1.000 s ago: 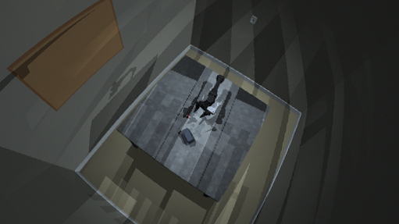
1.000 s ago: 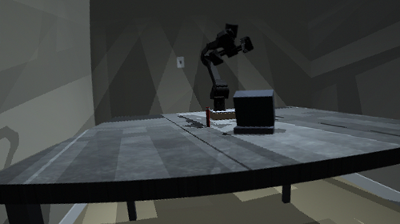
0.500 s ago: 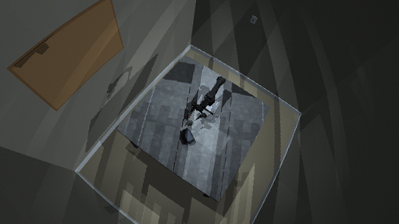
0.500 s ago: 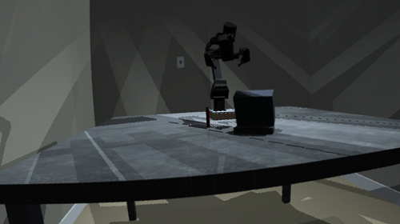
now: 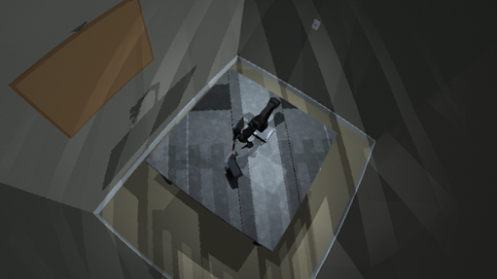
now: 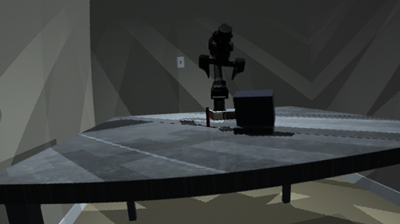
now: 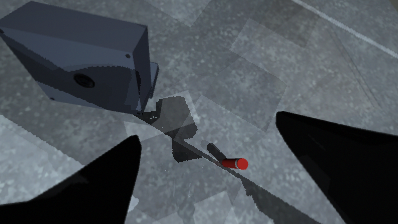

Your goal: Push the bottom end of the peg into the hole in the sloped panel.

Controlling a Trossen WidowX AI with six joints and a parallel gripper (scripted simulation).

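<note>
The peg lies 4 cm behind my gripper tip, 5 cm to the right of it and 13 cm below it. Also, from my gripper tip: sloped panel block: 13 cm ahead, 10 cm to the left, 11 cm below.
</note>
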